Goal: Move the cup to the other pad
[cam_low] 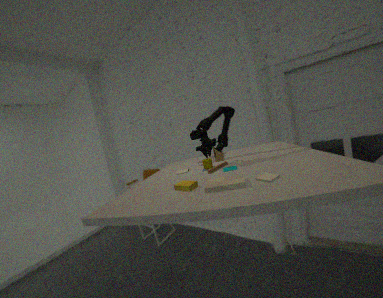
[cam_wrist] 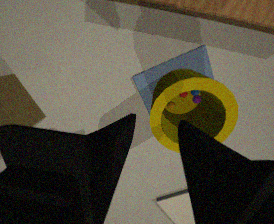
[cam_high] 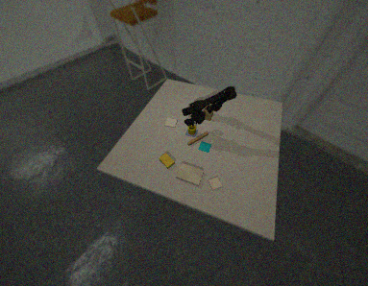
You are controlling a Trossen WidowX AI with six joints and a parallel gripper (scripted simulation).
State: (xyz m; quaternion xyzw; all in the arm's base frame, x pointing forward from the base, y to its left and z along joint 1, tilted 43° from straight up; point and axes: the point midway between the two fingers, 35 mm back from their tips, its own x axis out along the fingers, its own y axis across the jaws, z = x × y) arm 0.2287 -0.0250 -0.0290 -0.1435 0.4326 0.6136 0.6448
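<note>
Right now the yellow cup is 5 cm below my gripper tip, 2 cm ahead of it and 1 cm to the right of it. Round my gripper tip: wooden stick 8 cm below, 7 cm to the left, 7 cm ahead; white card 24 cm to the right, 8 cm below, 1 cm ahead; teal pad 16 cm to the left, 12 cm ahead, 9 cm below.
</note>
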